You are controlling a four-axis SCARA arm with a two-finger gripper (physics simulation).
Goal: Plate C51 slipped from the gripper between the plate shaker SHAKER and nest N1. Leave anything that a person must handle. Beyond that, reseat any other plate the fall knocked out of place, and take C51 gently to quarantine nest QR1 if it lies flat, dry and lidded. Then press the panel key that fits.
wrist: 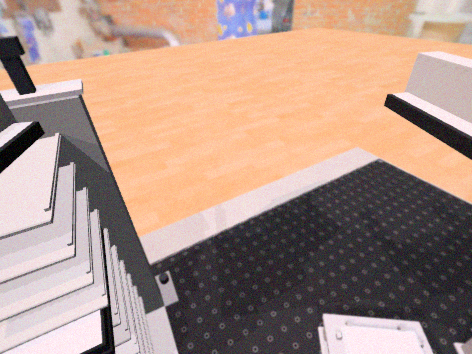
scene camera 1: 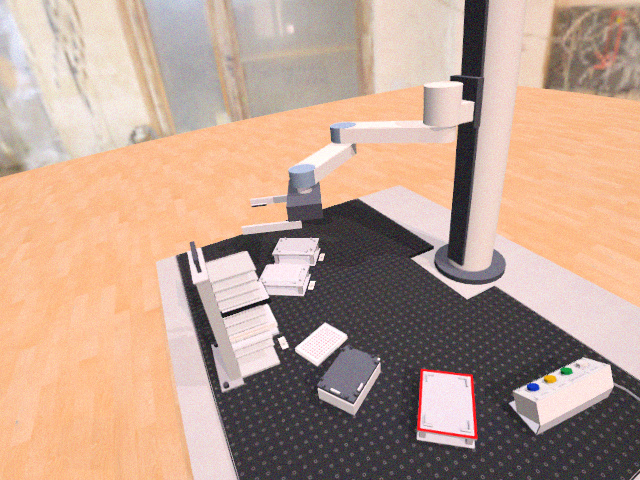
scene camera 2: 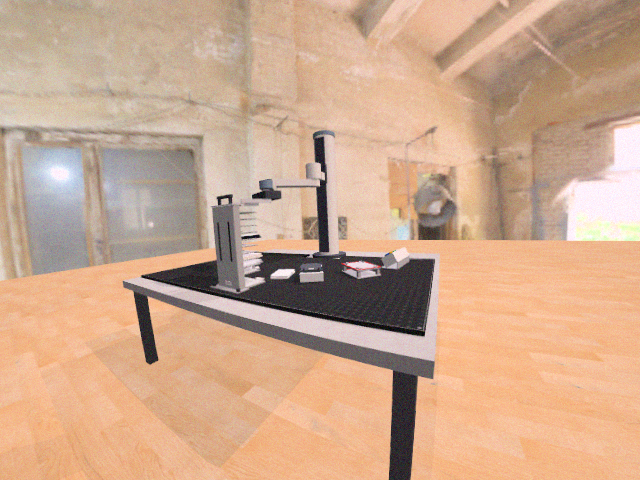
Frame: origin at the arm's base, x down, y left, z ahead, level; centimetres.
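Seen in the pictures: gripper, fingertip midpoint: [wrist: 219,92] [scene camera 1: 247,215] [scene camera 2: 236,202]; arm's base, link origin: [scene camera 1: 468,263] [scene camera 2: 329,255].
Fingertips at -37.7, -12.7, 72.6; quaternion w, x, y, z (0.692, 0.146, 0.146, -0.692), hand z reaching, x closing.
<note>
Pixels of each thing's top centre, then the offset from my fingertips to it, as dx, dy, dz. "pt": a spot on its surface instead.
- dark-topped shaker, surface spot: [scene camera 1: 350,374] [scene camera 2: 312,266] pt +30.9, +36.8, -8.6
- red-rimmed white nest, top centre: [scene camera 1: 447,399] [scene camera 2: 360,263] +31.8, +53.7, -23.9
- key panel, top centre: [scene camera 1: 568,377] [scene camera 2: 395,249] +28.0, +65.9, -47.8
A white plate with a grid of small reddish wells [scene camera 1: 321,343] [scene camera 2: 282,274], apparently C51, lies flat on the dark mat beside the dark-topped shaker [scene camera 1: 350,374] [scene camera 2: 311,267]. Whether it is lidded or dry is too small to tell. A red-rimmed white nest [scene camera 1: 447,403], apparently QR1, is right of the shaker; it bears no plate. Two white nests [scene camera 1: 296,245] [scene camera 1: 285,274] stand behind; their labels are unreadable. The nearer part of one shows in the wrist view [wrist: 375,344]. My gripper [scene camera 1: 247,215] [wrist: 219,92] is open and empty, high above the mat near the rack's top. The key panel [scene camera 1: 563,395] [scene camera 2: 395,257] has blue, yellow, green and whitish keys.
A tall rack [scene camera 1: 213,320] [scene camera 2: 236,268] [wrist: 75,120] with many white shelves stands at the left edge of the mat; one dark layer shows midway. In the wrist view, a fingertip is close to its upper shelves. The arm's column [scene camera 1: 491,170] [scene camera 2: 332,206] stands at the back.
</note>
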